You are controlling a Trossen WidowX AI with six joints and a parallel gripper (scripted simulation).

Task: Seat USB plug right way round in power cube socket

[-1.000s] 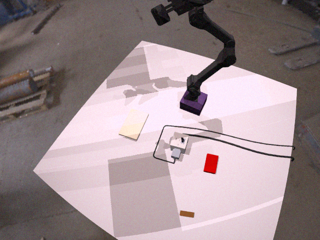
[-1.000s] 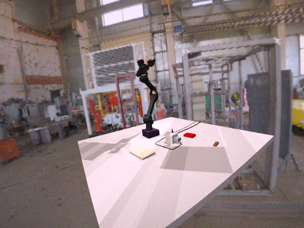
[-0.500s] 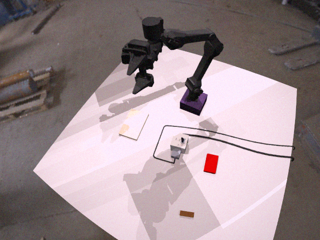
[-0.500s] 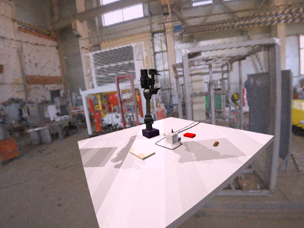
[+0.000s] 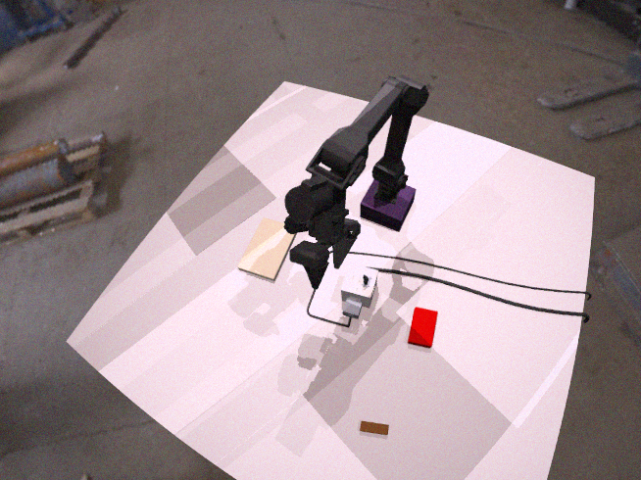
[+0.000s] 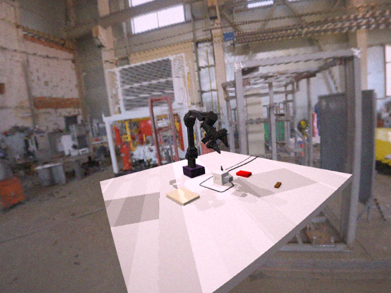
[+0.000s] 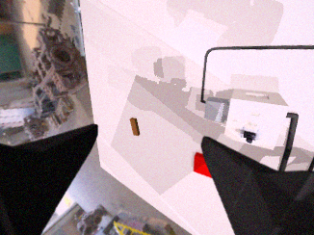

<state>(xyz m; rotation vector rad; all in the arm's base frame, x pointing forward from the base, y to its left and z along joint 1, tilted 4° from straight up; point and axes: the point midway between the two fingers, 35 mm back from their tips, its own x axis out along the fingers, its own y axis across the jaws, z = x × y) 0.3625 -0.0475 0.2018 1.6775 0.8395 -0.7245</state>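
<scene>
The USB plug lies 14 cm below my gripper tip, 9 cm behind it and 6 cm to the left of it. Also, from my gripper tip: beige plate (25 cm to the right, 23 cm below, 13 cm behind); then small brown block (23 cm below, 23 cm ahead, 19 cm to the left); then red block (23 cm to the left, 23 cm below, 4 cm behind).
</scene>
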